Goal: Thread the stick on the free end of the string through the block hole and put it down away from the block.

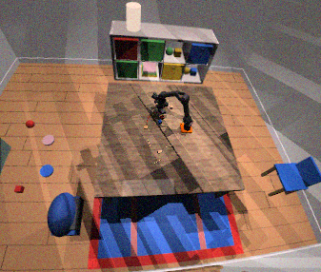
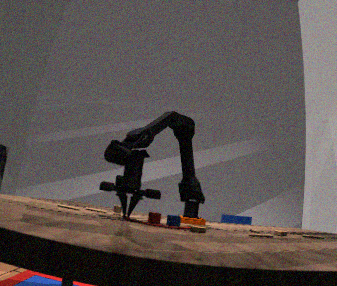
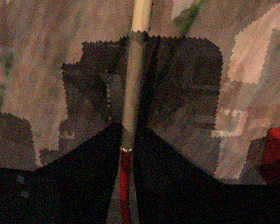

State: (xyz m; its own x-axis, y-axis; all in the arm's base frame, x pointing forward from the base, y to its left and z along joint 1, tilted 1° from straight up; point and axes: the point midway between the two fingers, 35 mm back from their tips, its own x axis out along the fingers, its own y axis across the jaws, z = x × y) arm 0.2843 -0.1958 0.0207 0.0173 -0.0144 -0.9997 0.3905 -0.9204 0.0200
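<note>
My gripper tip is now 8 cm to the right of the red block, 3 cm past it and 1 cm below it. Round my gripper tip: tan wooden cylinder (13 cm behind, 6 cm to the right, 1 cm above); then blue block (15 cm to the left, 1 cm behind, 1 cm above); then thin pale wooden stick (1 cm to the right, 1 cm behind).
</note>
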